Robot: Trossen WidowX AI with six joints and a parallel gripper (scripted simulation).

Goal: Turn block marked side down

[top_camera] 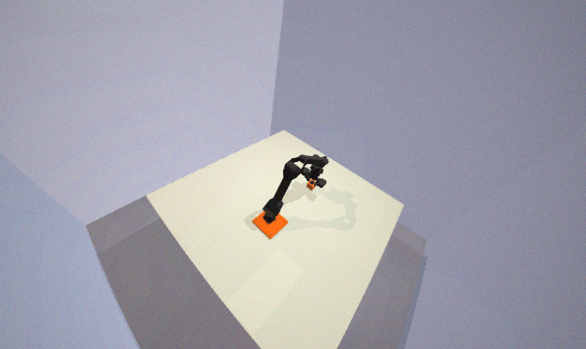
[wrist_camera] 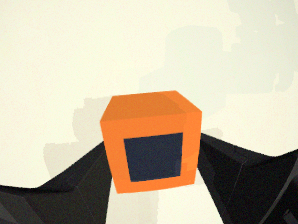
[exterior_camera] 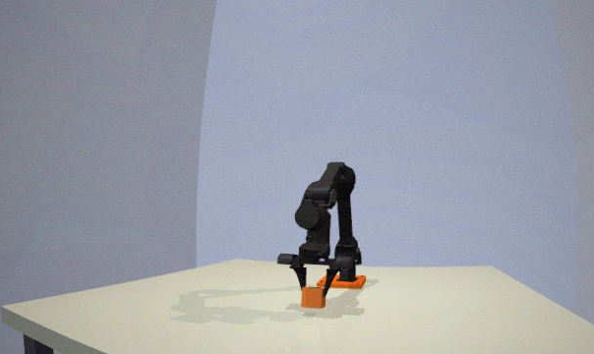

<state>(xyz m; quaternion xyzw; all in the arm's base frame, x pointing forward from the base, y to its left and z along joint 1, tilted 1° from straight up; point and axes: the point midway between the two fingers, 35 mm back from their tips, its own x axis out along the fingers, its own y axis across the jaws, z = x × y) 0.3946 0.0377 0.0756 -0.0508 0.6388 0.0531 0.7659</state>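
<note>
The orange block is 10 mm above my gripper tip.
</note>
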